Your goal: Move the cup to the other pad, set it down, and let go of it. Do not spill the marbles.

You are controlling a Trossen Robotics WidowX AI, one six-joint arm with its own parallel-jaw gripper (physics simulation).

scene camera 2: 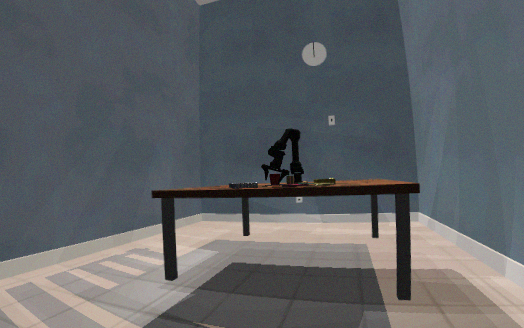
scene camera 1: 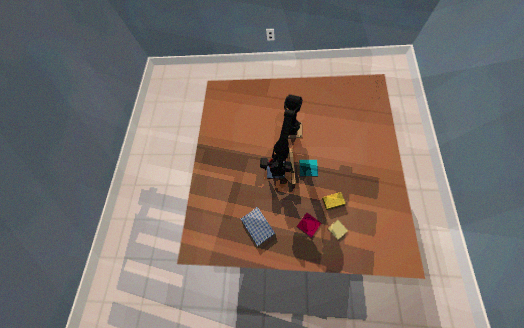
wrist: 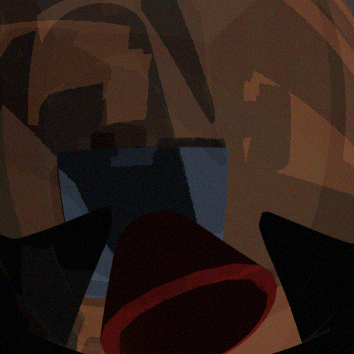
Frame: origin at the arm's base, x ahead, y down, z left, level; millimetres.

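Where they show: gripper, fingertip midpoint: (scene camera 2: pixel 272 182) (wrist: pixel 187 218); arm's base, link origin: (scene camera 2: pixel 297 181) (scene camera 1: pixel 292 130).
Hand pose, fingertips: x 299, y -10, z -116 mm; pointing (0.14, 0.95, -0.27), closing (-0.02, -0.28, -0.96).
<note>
Each offset is from my fingertips to the top centre of the thing. "*": to the spot under its first point.
A dark red cup {dy -54, dx -29, dz +13 mm} (wrist: pixel 182 253) (scene camera 2: pixel 275 179) stands upright on a blue pad {* dy +17, dx +16, dz -19 mm} (wrist: pixel 207 182) (scene camera 1: pixel 268 174). In the top scene view the arm hides most of the cup. My gripper (wrist: pixel 187 218) (scene camera 2: pixel 275 173) (scene camera 1: pixel 276 167) is open, with one black finger on each side of the cup and a gap to each. A teal pad {dy +18, dx -36, dz +222 mm} (scene camera 1: pixel 308 168) lies on the table to the right of the arm.
A checkered blue block {dy -4, dx +337, dz -69 mm} (scene camera 1: pixel 257 226) (scene camera 2: pixel 243 185), a magenta block {dy +13, dx +311, dz +223 mm} (scene camera 1: pixel 309 224), a yellow block {dy -9, dx +169, dz +364 mm} (scene camera 1: pixel 334 200) (scene camera 2: pixel 324 181) and a pale yellow block {dy +9, dx +328, dz +379 mm} (scene camera 1: pixel 337 229) lie toward the table's front. A small cylinder (scene camera 2: pixel 290 179) stands beside the cup. A wooden strip {* dy -38, dx -40, dz +121 mm} (scene camera 1: pixel 292 163) lies by the arm.
</note>
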